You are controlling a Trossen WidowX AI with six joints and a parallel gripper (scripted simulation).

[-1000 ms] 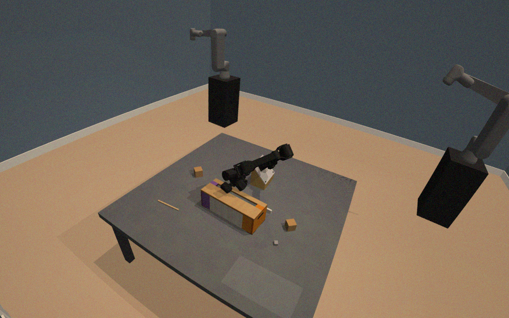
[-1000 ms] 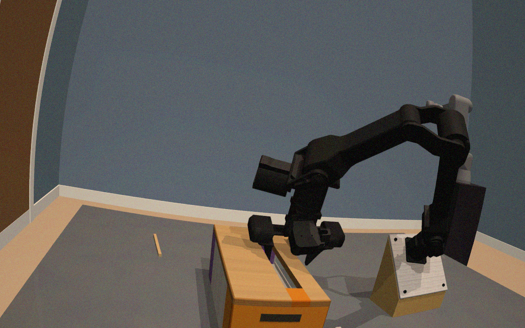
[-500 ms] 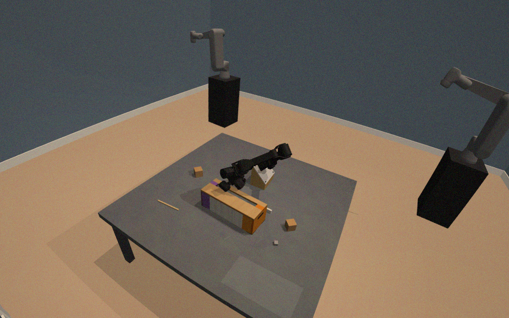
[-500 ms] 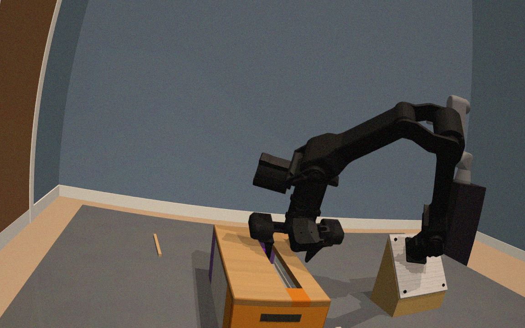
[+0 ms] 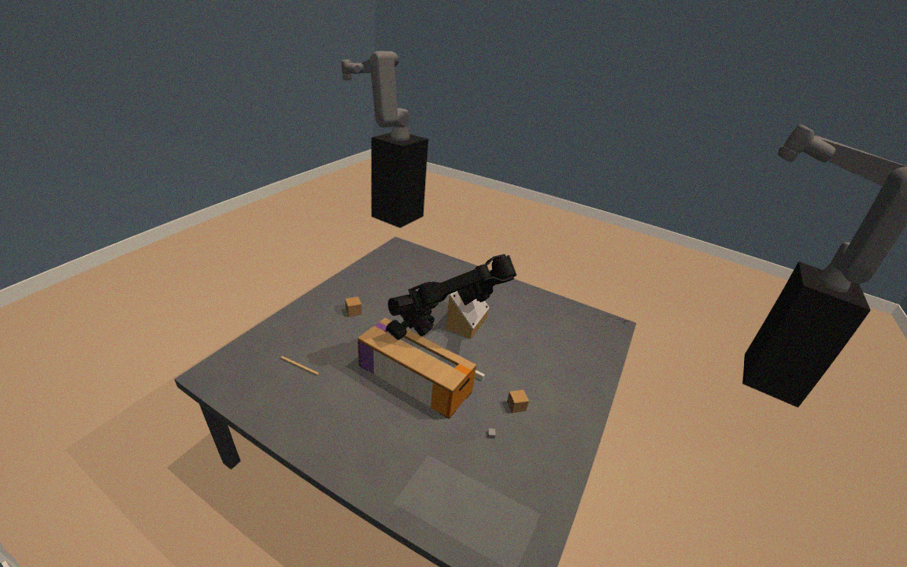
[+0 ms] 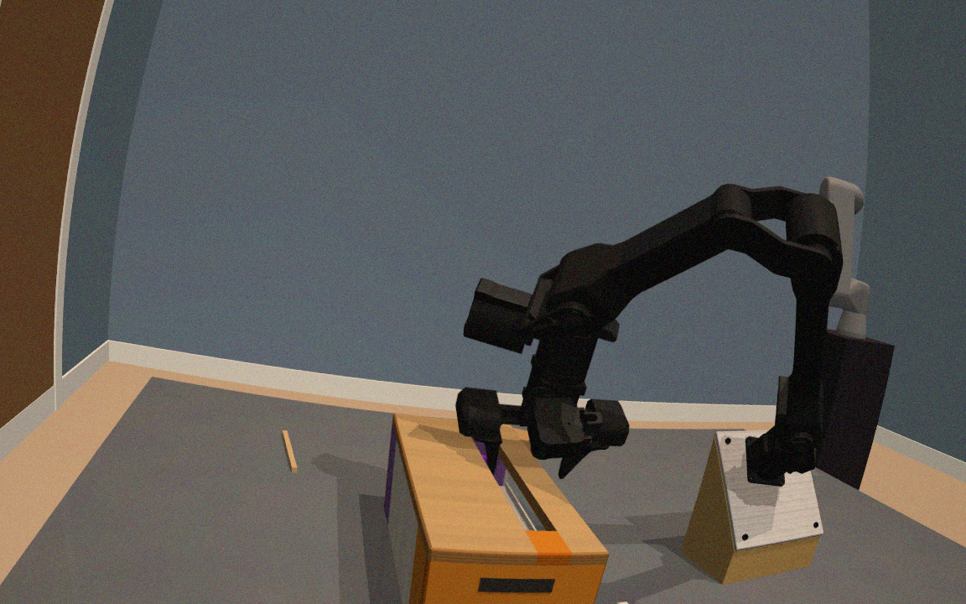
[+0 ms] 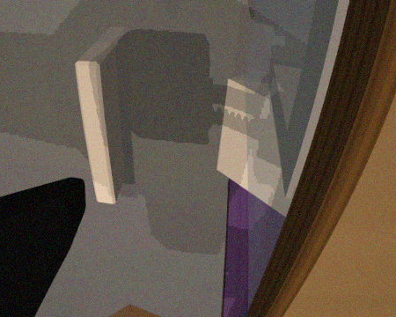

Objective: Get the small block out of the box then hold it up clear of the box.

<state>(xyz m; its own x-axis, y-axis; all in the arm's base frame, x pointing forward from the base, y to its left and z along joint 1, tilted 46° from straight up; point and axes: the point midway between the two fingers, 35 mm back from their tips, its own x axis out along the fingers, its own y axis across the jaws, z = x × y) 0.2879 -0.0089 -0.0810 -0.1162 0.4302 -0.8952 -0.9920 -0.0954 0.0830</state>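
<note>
My gripper tip is 60 mm short of the purple block and 10 mm to the left of it. Also, from my gripper tip: wooden box 120 mm to the left, 40 mm ahead, 30 mm below; then grey piece 450 mm to the left, 120 mm ahead, 80 mm below; then thin wooden stick 290 mm ahead, 230 mm to the right, 90 mm below.
</note>
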